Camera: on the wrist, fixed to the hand. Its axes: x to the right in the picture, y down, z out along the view.
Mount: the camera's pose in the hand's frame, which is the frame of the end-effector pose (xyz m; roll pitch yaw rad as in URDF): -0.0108 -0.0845 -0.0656 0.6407 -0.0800 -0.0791
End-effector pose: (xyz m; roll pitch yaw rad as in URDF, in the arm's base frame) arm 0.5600 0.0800 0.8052 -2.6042 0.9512 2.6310
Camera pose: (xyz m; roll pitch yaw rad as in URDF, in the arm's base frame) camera 0.4757 0.0825 0.8718 -1.8078 0.9710 2.8245
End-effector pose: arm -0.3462 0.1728 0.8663 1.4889 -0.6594 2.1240
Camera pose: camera -0.4203 0.1815 0.7889 2.1868 -0.5846 2.0206
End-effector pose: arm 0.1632 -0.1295 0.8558 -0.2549 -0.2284 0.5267
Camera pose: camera 0.2118 -0.2150 0.8123 0.3988 -0.3254 0.4675
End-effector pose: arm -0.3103 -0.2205 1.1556 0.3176 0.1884 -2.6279
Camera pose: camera -0.3160 -0.1551 1.0705 0.9388 0.1361 -2.7288
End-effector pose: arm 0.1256 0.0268 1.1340 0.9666 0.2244 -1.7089
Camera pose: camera 0.1362 0.0599 1.0323 1.5777 0.2424 -1.8230
